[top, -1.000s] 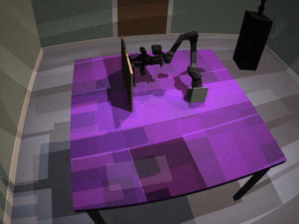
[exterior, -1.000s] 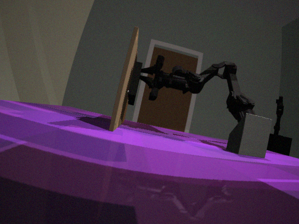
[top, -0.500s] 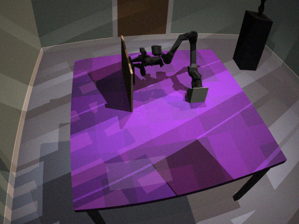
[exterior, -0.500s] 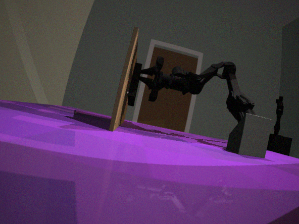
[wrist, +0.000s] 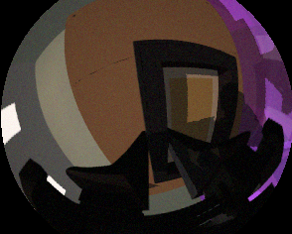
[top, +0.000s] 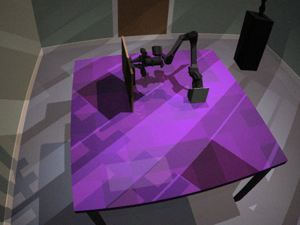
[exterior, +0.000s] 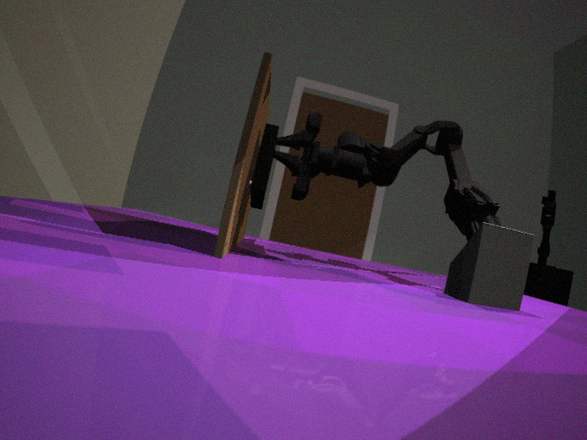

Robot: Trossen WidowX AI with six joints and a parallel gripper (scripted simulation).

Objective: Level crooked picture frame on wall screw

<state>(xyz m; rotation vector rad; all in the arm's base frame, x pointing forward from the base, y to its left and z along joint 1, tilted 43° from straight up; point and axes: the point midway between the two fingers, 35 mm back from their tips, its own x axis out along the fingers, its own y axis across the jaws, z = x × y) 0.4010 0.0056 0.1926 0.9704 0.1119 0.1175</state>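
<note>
Now: gripper tip 10 mm to the right of the dark picture frame and 50 mm above it. Also, from my gripper tip: wooden wall panel 20 mm ahead, 10 mm to the right, 60 mm below.
</note>
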